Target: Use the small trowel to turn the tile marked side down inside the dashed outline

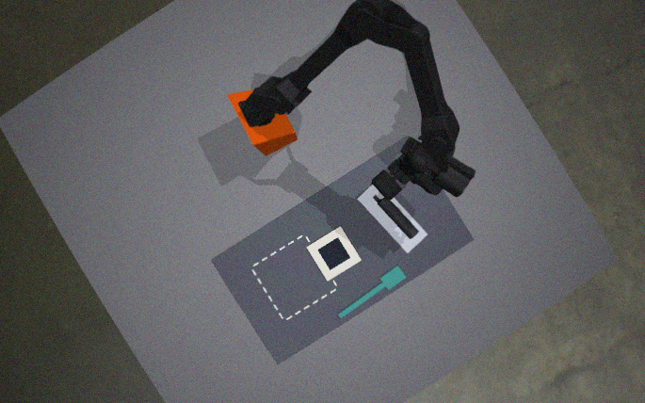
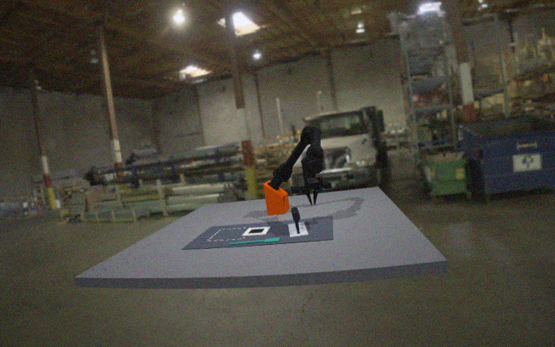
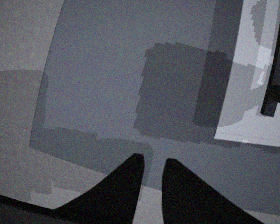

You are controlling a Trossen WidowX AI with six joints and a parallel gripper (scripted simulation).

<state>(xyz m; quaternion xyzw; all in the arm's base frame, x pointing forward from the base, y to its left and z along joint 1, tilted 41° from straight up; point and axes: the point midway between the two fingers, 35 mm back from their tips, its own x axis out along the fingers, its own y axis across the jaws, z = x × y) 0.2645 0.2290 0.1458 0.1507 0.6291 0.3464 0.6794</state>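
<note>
My gripper tip is now 220 mm to the left of the dark mat, 130 mm short of it and 100 mm above it. Also, from my gripper tip: tile 250 mm to the right, 130 mm ahead, 80 mm below; then teal trowel 270 mm ahead, 190 mm to the right, 80 mm below.
</note>
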